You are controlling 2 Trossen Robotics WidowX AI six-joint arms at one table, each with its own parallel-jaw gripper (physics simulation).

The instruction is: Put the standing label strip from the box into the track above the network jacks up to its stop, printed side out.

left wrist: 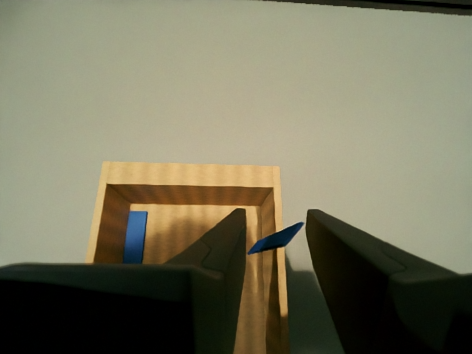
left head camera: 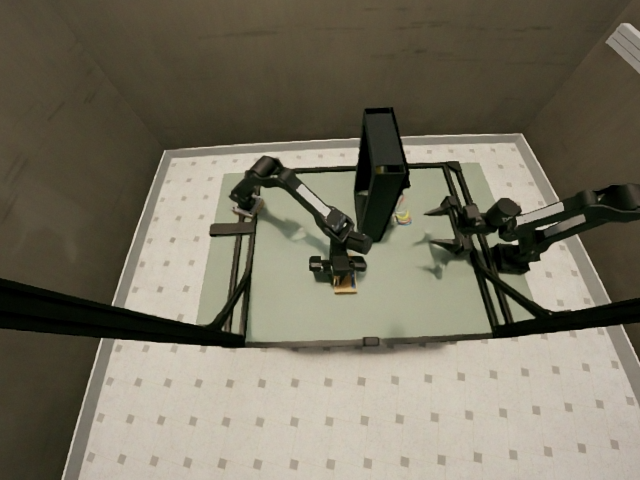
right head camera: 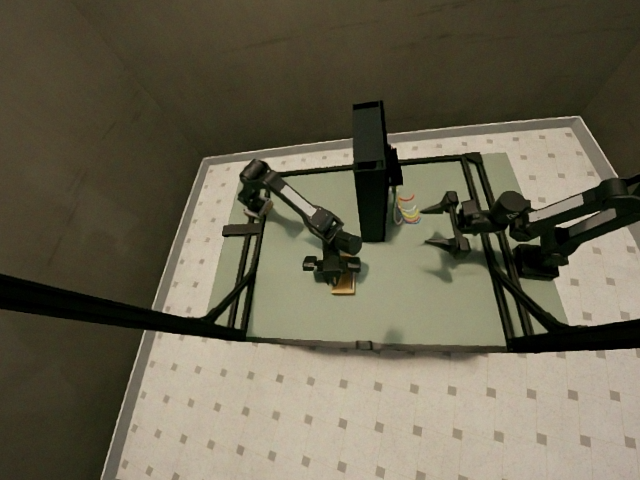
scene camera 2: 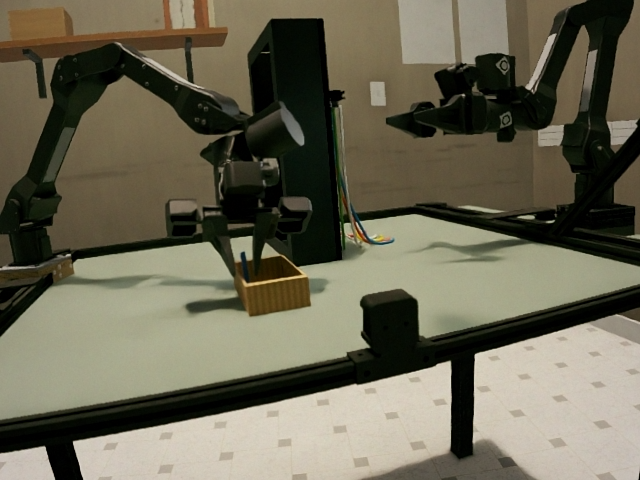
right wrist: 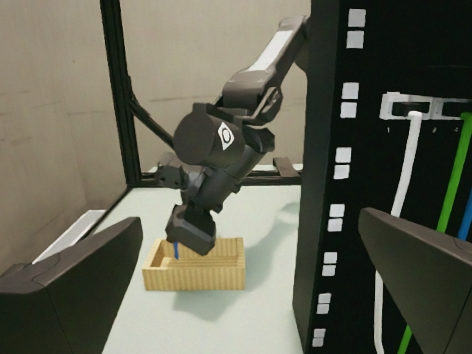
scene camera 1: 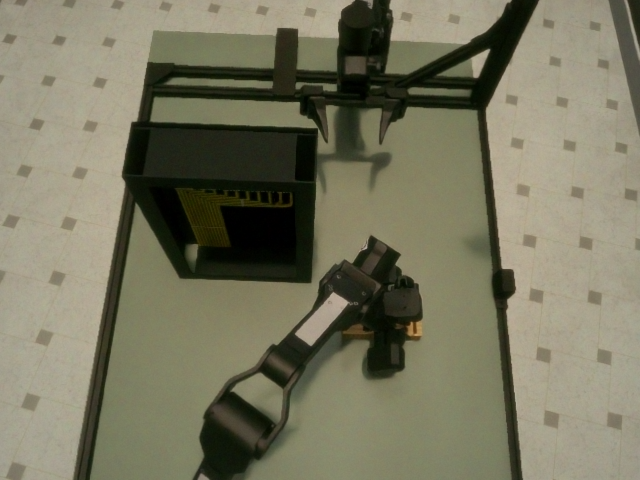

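Pixels of known places: left gripper, between the fingertips: (left wrist: 275, 219) (left head camera: 335, 284) (right head camera: 332, 284) (scene camera 2: 245, 275) (scene camera 1: 408, 332); right gripper, between the fingertips: (left head camera: 427, 227) (right head camera: 422, 226) (scene camera 2: 399, 119) (right wrist: 251, 222) (scene camera 1: 354, 142); left arm's base, origin of its link: (left head camera: 246, 203) (right head camera: 256, 205) (scene camera 2: 33, 261); right arm's base, origin of its link: (left head camera: 514, 256) (right head camera: 539, 259) (scene camera 2: 594, 205).
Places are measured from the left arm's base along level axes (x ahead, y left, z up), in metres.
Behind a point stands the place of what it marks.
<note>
The wooden box (left head camera: 345, 290) {y -0.205, x 0.505, z 0.000 m} (right head camera: 343, 290) {y -0.201, x 0.509, z 0.001 m} (scene camera 2: 279, 297) {y -0.209, x 0.509, z -0.020 m} (left wrist: 192, 175) {y -0.204, x 0.506, z 0.000 m} (right wrist: 195, 278) {y -0.126, x 0.515, z -0.017 m} stands on the table. A blue label strip (scene camera 2: 244, 266) {y -0.191, x 0.465, z 0.017 m} (left wrist: 276, 239) {y -0.189, x 0.466, z 0.019 m} (right wrist: 176, 250) {y -0.189, x 0.468, z -0.018 m} stands in it near one long wall, tilted in the left wrist view. My left gripper (scene camera 2: 245, 272) {y -0.199, x 0.467, z 0.007 m} (left wrist: 275, 219) {y -0.199, x 0.467, z 0.007 m} is partly open, its fingers on either side of this strip and not clamped on it. My right gripper (left head camera: 430, 227) {y 0.014, x 0.680, z 0.189 m} (right head camera: 423, 226) {y 0.014, x 0.680, z 0.189 m} (scene camera 1: 354, 142) {y 0.014, x 0.680, z 0.189 m} (right wrist: 251, 222) {y 0.014, x 0.680, z 0.189 m} is wide open and empty, facing the rack's jack side. White-framed network jacks (right wrist: 411, 108) {y 0.082, x 0.581, z 0.226 m} show in the right wrist view; the track above them is hard to make out.
The tall black rack (left head camera: 382, 129) {y 0.167, x 0.469, z 0.362 m} (right head camera: 368, 139) {y 0.115, x 0.490, z 0.362 m} (scene camera 1: 222, 155) {y 0.135, x 0.478, z 0.362 m} (scene camera 2: 310, 129) {y 0.024, x 0.538, z 0.184 m} stands behind the box. Coloured cables (left head camera: 402, 217) {y 0.168, x 0.630, z -0.033 m} (right head camera: 408, 214) {y 0.171, x 0.617, z -0.032 m} (scene camera 2: 351, 217) {y 0.097, x 0.590, z 0.025 m} hang down its jack side to the table. A second blue piece (left wrist: 135, 237) {y -0.171, x 0.526, z -0.033 m} lies in the box by the opposite wall.
</note>
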